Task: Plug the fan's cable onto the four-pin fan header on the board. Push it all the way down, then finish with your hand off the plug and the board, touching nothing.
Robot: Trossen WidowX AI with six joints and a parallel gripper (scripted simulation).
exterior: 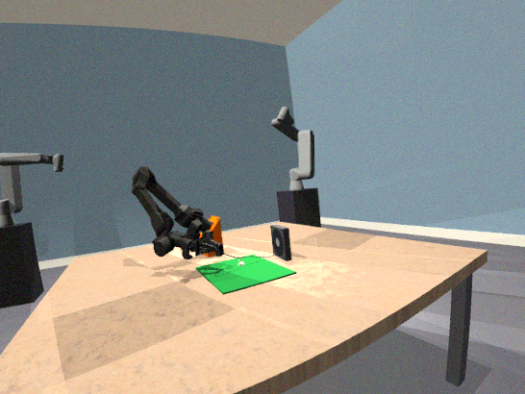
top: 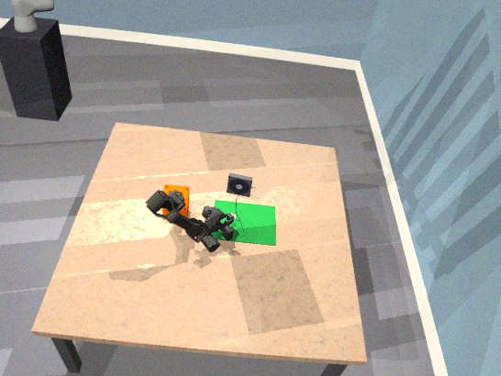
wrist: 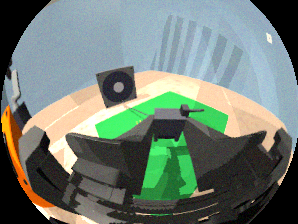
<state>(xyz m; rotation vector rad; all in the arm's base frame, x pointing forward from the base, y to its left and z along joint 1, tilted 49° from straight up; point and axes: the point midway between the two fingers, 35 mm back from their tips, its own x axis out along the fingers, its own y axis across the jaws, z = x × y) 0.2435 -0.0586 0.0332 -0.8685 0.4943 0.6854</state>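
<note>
Right now my gripper tip is 9 cm above the green board, 7 cm short of it and 4 cm to the right of it. The rest, counted from my gripper tip: black fan: 22 cm to the left, 3 cm ahead, 2 cm below; dark cable plug: 1 cm below.
</note>
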